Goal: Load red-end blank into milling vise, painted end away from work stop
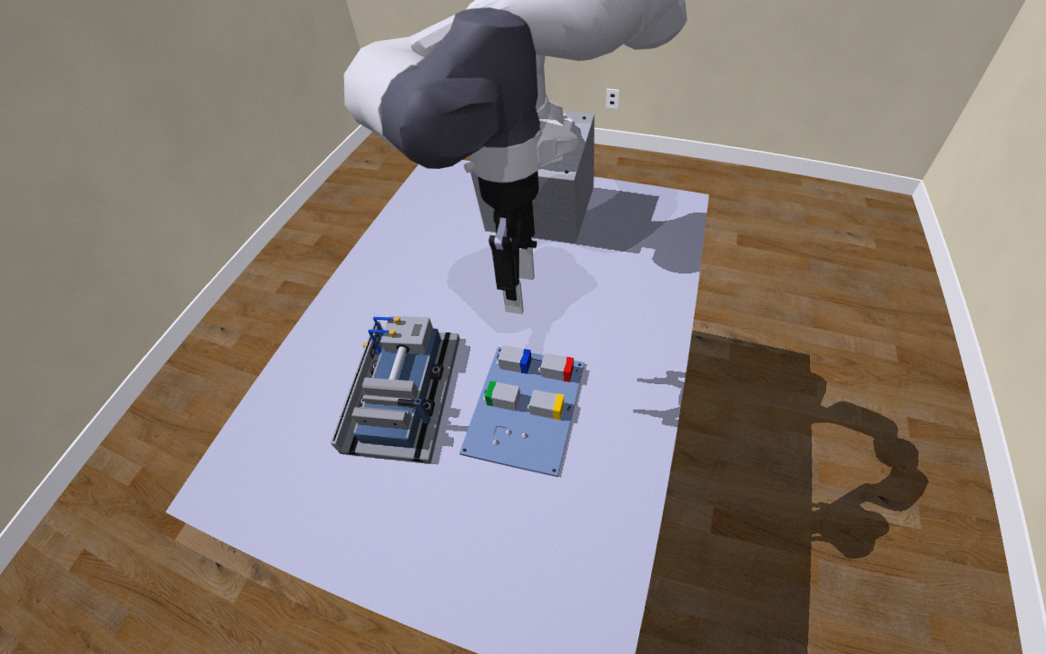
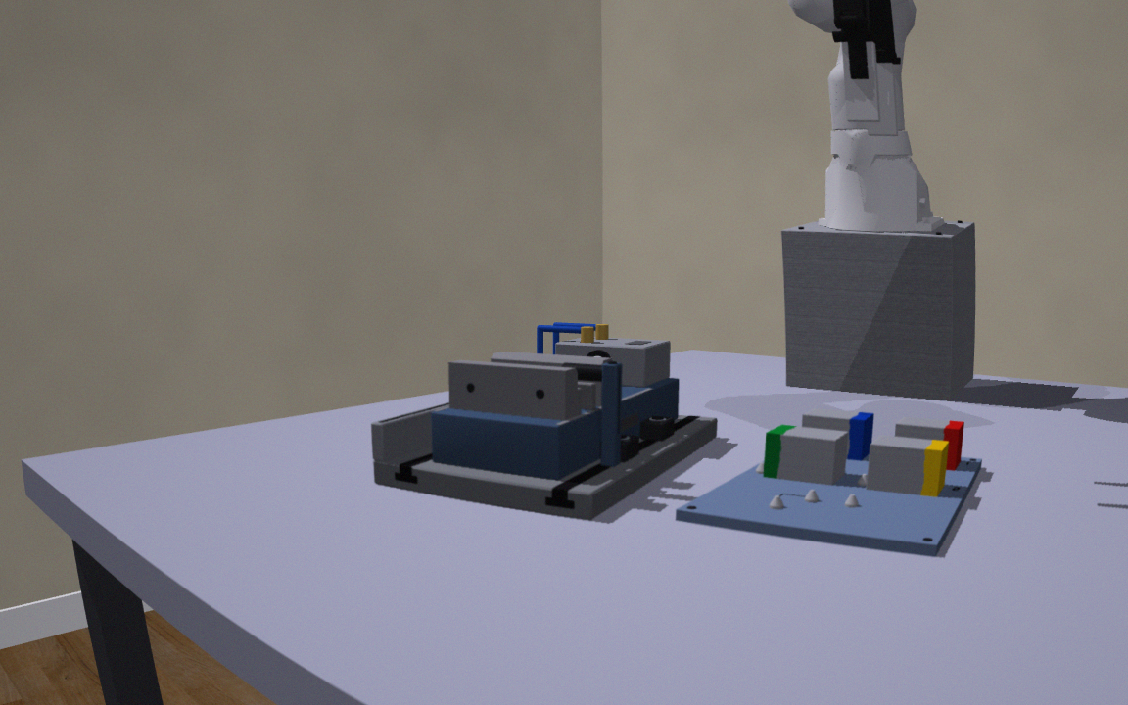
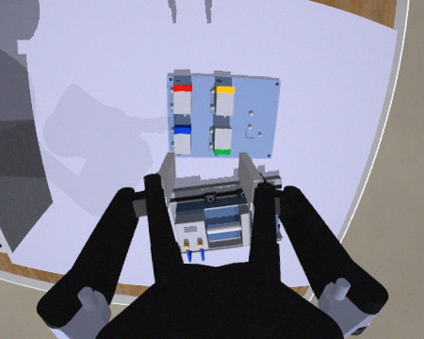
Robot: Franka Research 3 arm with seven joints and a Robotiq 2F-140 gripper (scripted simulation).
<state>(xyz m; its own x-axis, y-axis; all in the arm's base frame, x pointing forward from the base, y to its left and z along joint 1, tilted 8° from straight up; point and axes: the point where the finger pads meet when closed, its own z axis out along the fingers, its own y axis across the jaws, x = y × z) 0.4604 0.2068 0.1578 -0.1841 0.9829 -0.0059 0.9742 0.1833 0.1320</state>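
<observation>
My gripper is now 29 cm above the red-ended blank, 5 cm past it and 4 cm to the right of it. Round my hand: yellow-ended blank 29 cm below, 5 cm to the left, 3 cm ahead; then green-ended blank 29 cm below, 5 cm ahead, 4 cm to the right; then blue-ended blank 29 cm below, 5 cm to the right, 4 cm behind.
</observation>
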